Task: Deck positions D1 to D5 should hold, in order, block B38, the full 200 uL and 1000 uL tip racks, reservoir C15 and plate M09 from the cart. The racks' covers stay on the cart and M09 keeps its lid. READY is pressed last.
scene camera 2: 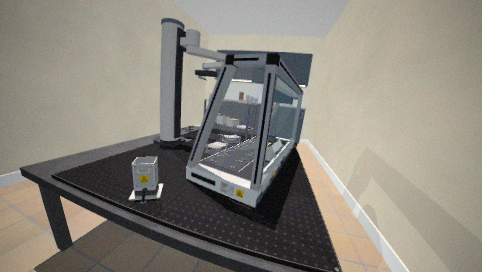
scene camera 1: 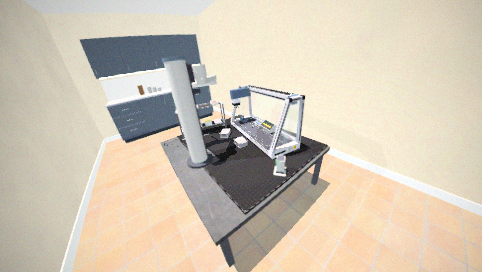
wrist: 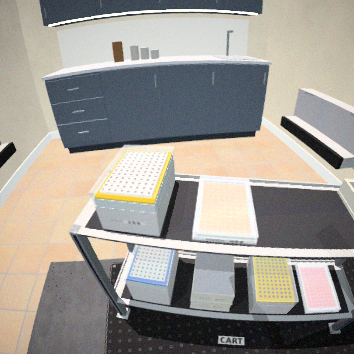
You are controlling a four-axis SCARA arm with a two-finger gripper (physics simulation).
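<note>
My gripper (scene camera 1: 197,91) (scene camera 2: 205,73) (wrist: 146,111) is open and empty, its two fingers wide apart at the wrist view's edges, high above the cart (wrist: 175,240). On the cart's top shelf in the wrist view stand a yellow-rimmed tip rack (wrist: 135,175) under a clear cover at the left and a flat plate (wrist: 226,209) with peach wells beside it. A pale box's corner (wrist: 348,189) shows at the right edge. The lower shelf holds a blue-rimmed tip rack (wrist: 151,272), a grey box (wrist: 213,280), a yellow-topped rack (wrist: 273,282) and a pink plate (wrist: 318,287). Labels are unreadable.
The framed deck instrument (scene camera 1: 287,120) (scene camera 2: 261,120) stands on the table, with a blue-grey head (scene camera 1: 240,93) at its far end. Two white pads (scene camera 1: 225,133) (scene camera 1: 240,142) lie between it and the arm column (scene camera 1: 185,110) (scene camera 2: 171,80). A small grey device (scene camera 1: 280,165) (scene camera 2: 145,176) stands near the table edge.
</note>
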